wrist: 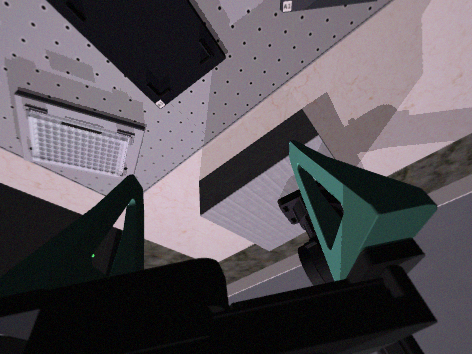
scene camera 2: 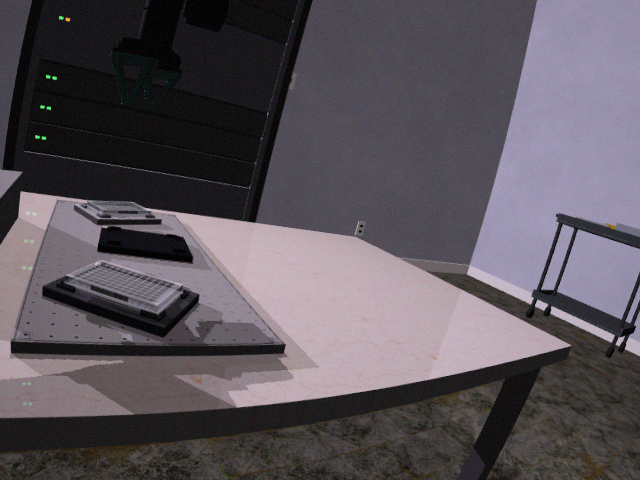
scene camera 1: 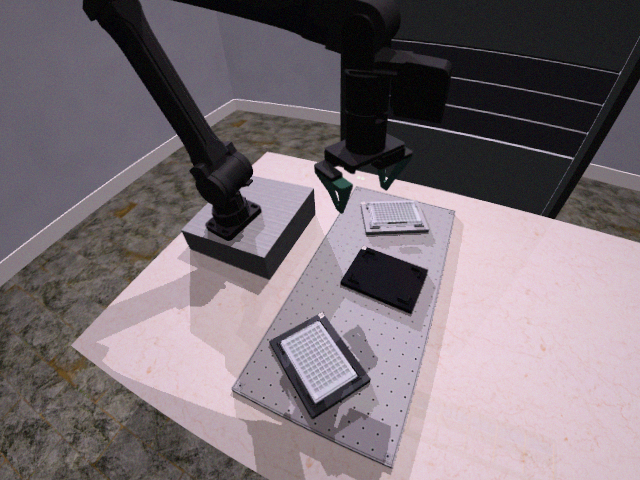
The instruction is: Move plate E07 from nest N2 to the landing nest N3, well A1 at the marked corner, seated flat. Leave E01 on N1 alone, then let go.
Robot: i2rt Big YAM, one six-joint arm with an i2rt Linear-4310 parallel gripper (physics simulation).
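Observation:
A clear-white well plate [scene camera 1: 394, 212] [scene camera 2: 118, 208] [wrist: 77, 145] sits on the light grey nest [scene camera 1: 397, 230] [scene camera 2: 129, 221] at the board's far end. A second plate [scene camera 1: 317, 360] [scene camera 2: 124, 284] sits on the dark grey nest [scene camera 1: 289, 368] [scene camera 2: 175, 315] at the near end. I cannot read which plate is E07 or E01. Between them is the bare black nest [scene camera 1: 384, 279] [scene camera 2: 144, 243] [wrist: 145, 45], with a white A1 mark [scene camera 1: 363, 249] [wrist: 160, 104] at one corner. My gripper [scene camera 1: 362, 199] [scene camera 2: 136, 104] [wrist: 213, 164] is open and empty, high above the table near the far end.
The perforated board [scene camera 1: 392, 341] [scene camera 2: 232, 304] [wrist: 250, 65] carries the three nests. The arm's metal base block [scene camera 1: 281, 206] [wrist: 260, 200] stands beside it. A dark rack cabinet stands behind the table. A cart [scene camera 2: 584, 312] stands off to the right in the second scene view.

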